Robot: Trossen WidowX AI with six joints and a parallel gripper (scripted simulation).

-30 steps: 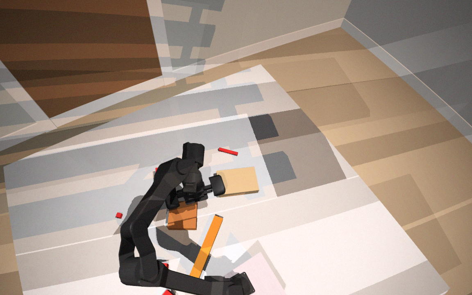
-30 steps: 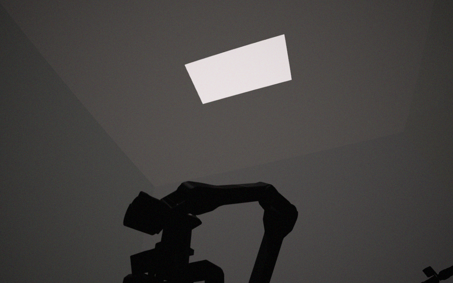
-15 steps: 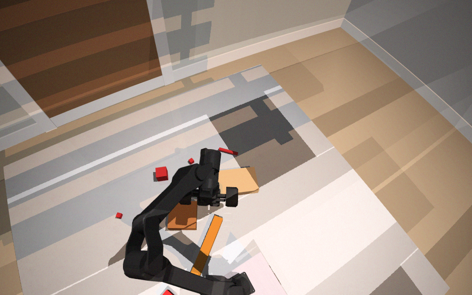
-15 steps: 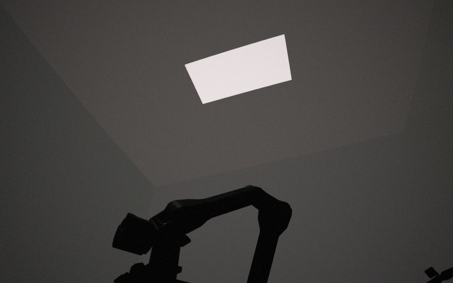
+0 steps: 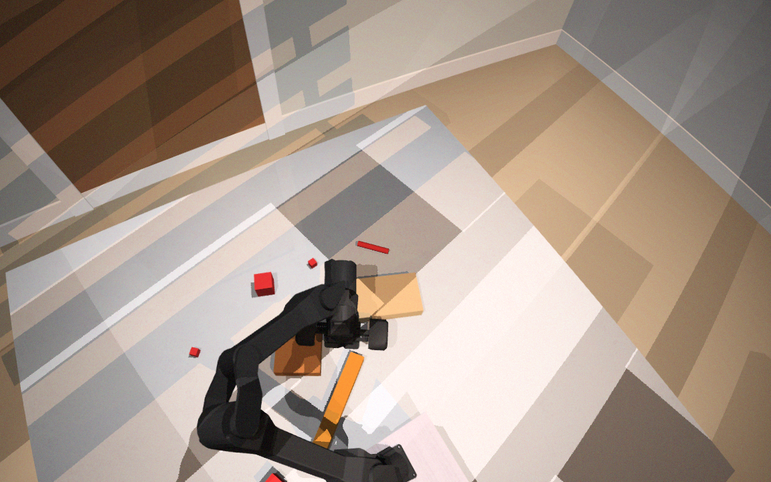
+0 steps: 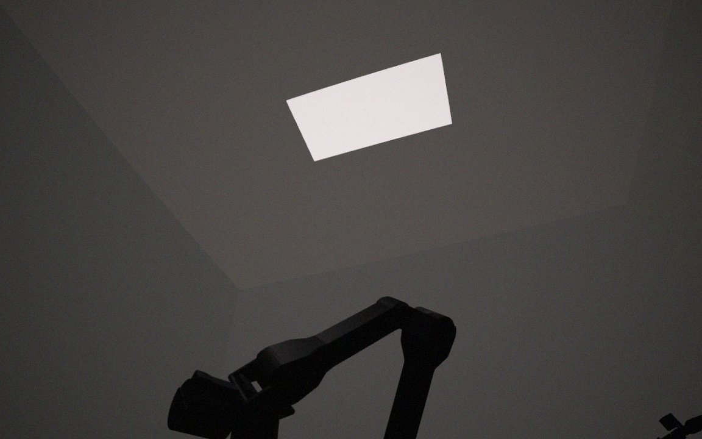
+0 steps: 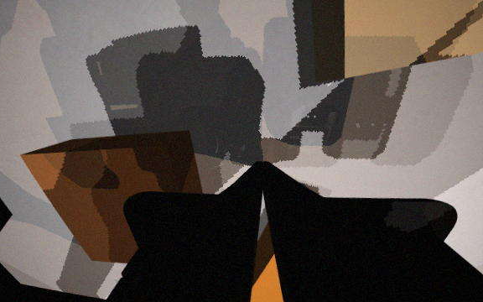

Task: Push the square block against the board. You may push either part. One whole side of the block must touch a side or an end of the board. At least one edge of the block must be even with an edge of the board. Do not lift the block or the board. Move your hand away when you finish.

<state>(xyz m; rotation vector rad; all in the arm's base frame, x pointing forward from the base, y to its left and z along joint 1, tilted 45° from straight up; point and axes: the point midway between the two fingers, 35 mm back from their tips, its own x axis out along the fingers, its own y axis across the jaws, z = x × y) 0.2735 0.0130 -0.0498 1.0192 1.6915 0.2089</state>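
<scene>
Now: the square orange block 30 mm ahead of my gripper tip, 100 mm to the left of it and 10 mm above it. Round my gripper tip: long orange bar: 110 mm behind, 70 mm to the left, 10 mm above; then thin red bar: 190 mm ahead, 180 mm to the right; then tan board: 50 mm ahead, 140 mm to the right, 10 mm above.
</scene>
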